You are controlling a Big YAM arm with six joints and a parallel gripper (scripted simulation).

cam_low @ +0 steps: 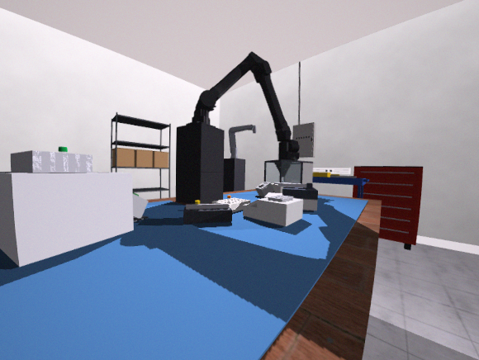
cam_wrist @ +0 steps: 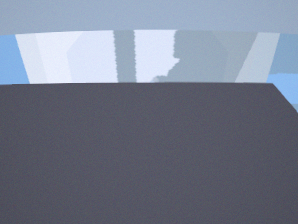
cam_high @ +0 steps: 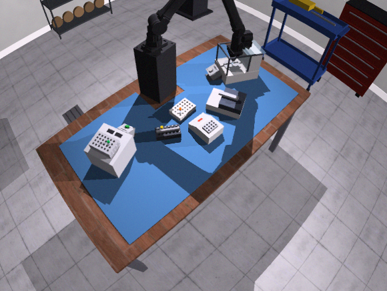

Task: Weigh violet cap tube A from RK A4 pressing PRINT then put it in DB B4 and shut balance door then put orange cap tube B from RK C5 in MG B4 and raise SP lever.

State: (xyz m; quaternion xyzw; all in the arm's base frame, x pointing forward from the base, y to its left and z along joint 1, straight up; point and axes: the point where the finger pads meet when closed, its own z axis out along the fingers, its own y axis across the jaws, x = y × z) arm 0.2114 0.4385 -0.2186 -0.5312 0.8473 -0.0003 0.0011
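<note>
Right now my hand is 200 mm short of the dry block, 460 mm to the left of it and 90 mm above it. Round my hand: print key (70 mm behind, 130 mm to the right, 60 mm below); then violet-capped tube (20 mm below); then SP lever (160 mm ahead, 240 mm to the right, 40 mm below).
</note>
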